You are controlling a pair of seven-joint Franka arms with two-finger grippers.
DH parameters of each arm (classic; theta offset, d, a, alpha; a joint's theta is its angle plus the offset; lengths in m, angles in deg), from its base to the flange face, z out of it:
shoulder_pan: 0 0.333 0 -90
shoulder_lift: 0 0 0 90
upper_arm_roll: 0 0.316 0.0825 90
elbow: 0 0 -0.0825 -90
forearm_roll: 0 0.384 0 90
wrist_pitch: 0 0 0.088 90
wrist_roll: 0 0.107 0 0
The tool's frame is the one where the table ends.
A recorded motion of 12 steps. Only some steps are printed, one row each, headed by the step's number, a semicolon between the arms.
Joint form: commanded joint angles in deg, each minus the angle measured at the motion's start. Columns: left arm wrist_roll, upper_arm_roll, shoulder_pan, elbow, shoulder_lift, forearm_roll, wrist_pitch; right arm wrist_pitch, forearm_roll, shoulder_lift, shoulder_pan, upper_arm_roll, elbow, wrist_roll.
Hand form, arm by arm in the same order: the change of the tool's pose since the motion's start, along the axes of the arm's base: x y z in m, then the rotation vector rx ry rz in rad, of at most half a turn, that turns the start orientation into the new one. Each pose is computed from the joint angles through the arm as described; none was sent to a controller.
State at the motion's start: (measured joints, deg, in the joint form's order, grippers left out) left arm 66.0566 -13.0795 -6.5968 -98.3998 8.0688 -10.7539 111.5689; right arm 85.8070 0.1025 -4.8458 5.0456 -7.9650 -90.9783 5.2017
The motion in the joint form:
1: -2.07 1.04 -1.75 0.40 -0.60 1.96 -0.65; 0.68 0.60 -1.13 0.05 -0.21 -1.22 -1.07
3: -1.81 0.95 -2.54 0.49 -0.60 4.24 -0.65; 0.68 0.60 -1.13 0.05 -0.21 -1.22 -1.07
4: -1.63 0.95 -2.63 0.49 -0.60 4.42 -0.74; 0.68 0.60 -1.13 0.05 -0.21 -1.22 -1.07
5: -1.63 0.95 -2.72 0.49 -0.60 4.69 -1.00; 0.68 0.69 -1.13 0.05 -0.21 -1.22 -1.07
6: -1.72 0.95 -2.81 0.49 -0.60 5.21 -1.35; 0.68 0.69 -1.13 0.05 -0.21 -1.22 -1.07
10: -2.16 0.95 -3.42 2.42 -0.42 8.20 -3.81; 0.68 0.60 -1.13 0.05 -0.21 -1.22 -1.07
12: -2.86 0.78 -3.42 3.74 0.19 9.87 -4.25; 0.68 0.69 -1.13 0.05 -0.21 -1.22 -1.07
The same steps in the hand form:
1: -0.0042 -0.0053 0.0078 0.0318 -0.0105 0.0115; -0.0051 -0.0009 0.0012 0.0130 -0.0111 0.0166
3: -0.0066 -0.0115 0.0082 0.0668 -0.0273 -0.0187; -0.0051 -0.0009 0.0012 0.0130 -0.0111 0.0166
4: -0.0070 -0.0122 0.0080 0.0702 -0.0276 -0.0244; -0.0051 -0.0009 0.0012 0.0130 -0.0111 0.0166
5: -0.0077 -0.0127 0.0075 0.0758 -0.0251 -0.0280; -0.0051 -0.0007 0.0012 0.0146 -0.0112 0.0167
6: -0.0084 -0.0129 0.0069 0.0859 -0.0224 -0.0314; -0.0051 -0.0007 0.0012 0.0146 -0.0112 0.0167
10: -0.0093 -0.0153 0.0170 0.1355 -0.0288 -0.0508; -0.0051 -0.0009 0.0012 0.0130 -0.0111 0.0166
12: -0.0054 -0.0156 0.0210 0.1571 -0.0416 -0.0474; -0.0051 -0.0007 0.0012 0.0146 -0.0112 0.0167

